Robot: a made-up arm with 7 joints. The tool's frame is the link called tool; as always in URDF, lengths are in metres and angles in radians. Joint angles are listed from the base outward. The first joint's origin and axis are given. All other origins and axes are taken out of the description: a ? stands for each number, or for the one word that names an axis. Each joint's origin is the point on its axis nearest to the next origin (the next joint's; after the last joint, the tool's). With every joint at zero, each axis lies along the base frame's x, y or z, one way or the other. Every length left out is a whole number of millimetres.
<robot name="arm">
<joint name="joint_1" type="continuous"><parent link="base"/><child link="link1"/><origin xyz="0.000 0.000 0.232"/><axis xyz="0 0 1"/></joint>
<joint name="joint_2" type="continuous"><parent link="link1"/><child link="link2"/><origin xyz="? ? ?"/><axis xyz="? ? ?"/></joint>
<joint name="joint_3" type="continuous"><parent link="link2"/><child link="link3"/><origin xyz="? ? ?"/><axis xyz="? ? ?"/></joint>
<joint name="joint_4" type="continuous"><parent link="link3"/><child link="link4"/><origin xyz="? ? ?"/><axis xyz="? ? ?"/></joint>
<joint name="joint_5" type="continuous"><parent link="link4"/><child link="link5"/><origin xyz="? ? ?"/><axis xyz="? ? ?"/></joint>
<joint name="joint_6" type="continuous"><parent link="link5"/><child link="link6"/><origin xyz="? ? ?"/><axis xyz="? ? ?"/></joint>
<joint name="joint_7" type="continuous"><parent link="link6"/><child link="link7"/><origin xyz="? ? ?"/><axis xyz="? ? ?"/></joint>
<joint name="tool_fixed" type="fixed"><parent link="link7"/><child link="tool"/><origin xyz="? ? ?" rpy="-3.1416 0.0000 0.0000"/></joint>
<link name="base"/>
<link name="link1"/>
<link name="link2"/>
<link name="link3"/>
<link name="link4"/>
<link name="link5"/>
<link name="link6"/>
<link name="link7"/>
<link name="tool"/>
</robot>
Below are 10 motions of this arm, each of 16 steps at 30 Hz.
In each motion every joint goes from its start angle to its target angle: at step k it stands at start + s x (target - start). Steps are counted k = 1, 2, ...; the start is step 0. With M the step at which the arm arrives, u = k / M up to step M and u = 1 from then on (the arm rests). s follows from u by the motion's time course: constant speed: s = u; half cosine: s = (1 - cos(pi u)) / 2; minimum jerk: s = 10 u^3 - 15 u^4 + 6 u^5.
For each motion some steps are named. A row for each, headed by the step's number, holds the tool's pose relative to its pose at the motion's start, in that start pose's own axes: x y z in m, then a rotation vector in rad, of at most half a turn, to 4 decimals.
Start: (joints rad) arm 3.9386 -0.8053 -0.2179 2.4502 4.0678 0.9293 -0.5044
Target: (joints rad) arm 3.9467 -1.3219 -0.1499 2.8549 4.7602 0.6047 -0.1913
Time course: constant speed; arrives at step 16
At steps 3, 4, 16:
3: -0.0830 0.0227 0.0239 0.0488 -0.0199 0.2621
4: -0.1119 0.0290 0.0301 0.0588 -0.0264 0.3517
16: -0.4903 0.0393 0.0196 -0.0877 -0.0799 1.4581

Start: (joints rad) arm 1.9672 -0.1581 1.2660 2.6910 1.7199 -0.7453 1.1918
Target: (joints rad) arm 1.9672 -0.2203 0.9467 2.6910 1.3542 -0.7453 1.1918
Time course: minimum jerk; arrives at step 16
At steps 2, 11, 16:
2: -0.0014 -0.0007 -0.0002 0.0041 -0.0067 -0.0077
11: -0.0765 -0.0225 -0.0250 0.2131 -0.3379 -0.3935
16: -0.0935 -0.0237 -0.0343 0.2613 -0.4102 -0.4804

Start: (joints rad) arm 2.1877 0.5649 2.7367 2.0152 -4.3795 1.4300 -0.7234
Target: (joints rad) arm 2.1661 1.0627 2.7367 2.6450 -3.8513 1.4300 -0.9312
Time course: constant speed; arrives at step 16
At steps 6, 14, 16:
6: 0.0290 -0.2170 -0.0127 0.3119 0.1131 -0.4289
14: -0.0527 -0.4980 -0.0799 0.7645 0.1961 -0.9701
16: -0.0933 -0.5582 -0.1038 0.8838 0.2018 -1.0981

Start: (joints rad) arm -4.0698 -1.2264 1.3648 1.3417 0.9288 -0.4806 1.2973
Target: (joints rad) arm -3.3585 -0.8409 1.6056 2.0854 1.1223 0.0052 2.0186
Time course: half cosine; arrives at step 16
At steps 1, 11, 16:
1: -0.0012 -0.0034 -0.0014 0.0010 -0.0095 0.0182
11: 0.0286 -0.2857 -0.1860 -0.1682 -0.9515 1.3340
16: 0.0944 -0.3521 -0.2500 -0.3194 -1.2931 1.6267

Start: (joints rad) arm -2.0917 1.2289 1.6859 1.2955 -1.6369 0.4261 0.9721
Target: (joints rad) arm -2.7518 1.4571 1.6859 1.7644 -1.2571 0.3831 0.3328
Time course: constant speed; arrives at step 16
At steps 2, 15, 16:
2: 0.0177 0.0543 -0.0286 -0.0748 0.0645 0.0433
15: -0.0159 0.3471 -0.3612 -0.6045 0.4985 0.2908
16: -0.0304 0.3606 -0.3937 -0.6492 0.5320 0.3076

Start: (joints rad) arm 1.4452 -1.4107 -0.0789 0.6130 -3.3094 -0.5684 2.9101
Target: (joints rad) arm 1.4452 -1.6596 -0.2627 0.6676 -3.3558 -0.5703 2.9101
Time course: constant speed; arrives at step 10
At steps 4, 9, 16:
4: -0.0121 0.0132 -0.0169 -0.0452 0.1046 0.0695
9: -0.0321 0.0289 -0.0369 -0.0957 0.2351 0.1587
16: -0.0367 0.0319 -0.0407 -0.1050 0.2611 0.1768

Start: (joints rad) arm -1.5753 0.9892 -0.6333 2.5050 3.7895 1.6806 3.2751
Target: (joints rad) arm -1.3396 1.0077 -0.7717 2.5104 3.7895 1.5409 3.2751
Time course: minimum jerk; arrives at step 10
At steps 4, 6, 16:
4: -0.0004 -0.0441 -0.0064 0.0235 -0.0445 0.0568
6: 0.0031 -0.0950 -0.0133 0.0531 -0.0927 0.1211
16: 0.0098 -0.1392 -0.0186 0.0811 -0.1317 0.1760

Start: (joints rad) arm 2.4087 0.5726 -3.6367 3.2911 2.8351 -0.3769 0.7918
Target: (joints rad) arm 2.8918 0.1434 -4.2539 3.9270 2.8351 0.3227 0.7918
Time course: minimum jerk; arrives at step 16
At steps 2, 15, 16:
2: 0.0010 -0.0006 0.0010 -0.0083 -0.0106 -0.0030
15: 0.0788 0.1206 -0.0543 -0.8044 -0.5745 -0.0585
16: 0.0789 0.1211 -0.0548 -0.8066 -0.5758 -0.0581

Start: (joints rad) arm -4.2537 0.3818 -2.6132 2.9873 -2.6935 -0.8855 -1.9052
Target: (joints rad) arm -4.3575 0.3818 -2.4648 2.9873 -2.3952 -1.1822 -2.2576
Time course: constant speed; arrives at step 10
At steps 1, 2, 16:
1: -0.0070 0.0023 -0.0011 -0.0213 -0.0384 -0.0160
2: -0.0140 0.0045 -0.0024 -0.0412 -0.0781 -0.0327
16: -0.0639 0.0174 -0.0208 -0.1411 -0.4324 -0.1868

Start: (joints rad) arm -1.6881 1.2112 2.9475 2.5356 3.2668 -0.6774 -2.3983
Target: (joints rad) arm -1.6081 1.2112 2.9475 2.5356 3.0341 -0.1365 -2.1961
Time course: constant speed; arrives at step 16
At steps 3, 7, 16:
3: 0.0156 0.0017 0.0082 0.0504 0.0895 0.0174
7: 0.0369 0.0032 0.0172 0.1247 0.2030 0.0362
16: 0.0850 0.0033 0.0293 0.3205 0.4298 0.0594

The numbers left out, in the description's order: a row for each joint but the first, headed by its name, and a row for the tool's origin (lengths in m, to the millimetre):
joint_2: xyz 0.000 0.000 0.000, axis 0 1 0
joint_3: xyz 0.000 0.000 0.371, axis 0 0 1
joint_4: xyz 0.050 0.000 0.000, axis 0 -1 0
joint_5: xyz 0.054 0.000 -0.238, axis 0 0 -1
joint_6: xyz 0.000 0.000 0.000, axis 0 1 0
joint_7: xyz 0.079 0.000 -0.101, axis 0 0 -1
tool: xyz 0.000 0.000 0.000

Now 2 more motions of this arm.
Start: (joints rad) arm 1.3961 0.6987 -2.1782 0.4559 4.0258 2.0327 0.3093
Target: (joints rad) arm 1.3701 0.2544 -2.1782 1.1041 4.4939 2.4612 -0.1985
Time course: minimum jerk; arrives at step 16
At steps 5, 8, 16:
5: 0.0113 -0.0019 0.0284 0.1217 -0.1107 -0.0716
8: 0.0305 -0.0170 0.0717 0.3772 -0.2700 -0.2360
16: 0.0599 -0.0624 0.1159 0.8485 -0.4039 -0.5740

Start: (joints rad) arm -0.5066 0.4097 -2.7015 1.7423 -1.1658 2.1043 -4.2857
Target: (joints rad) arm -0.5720 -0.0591 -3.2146 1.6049 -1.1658 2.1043 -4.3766
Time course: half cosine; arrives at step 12
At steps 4, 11, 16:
4: -0.0437 -0.0366 0.0574 -0.1665 0.1010 -0.0955
11: -0.1469 -0.0699 0.2397 -0.6467 0.4199 -0.3698
16: -0.1487 -0.0695 0.2439 -0.6577 0.4277 -0.3760

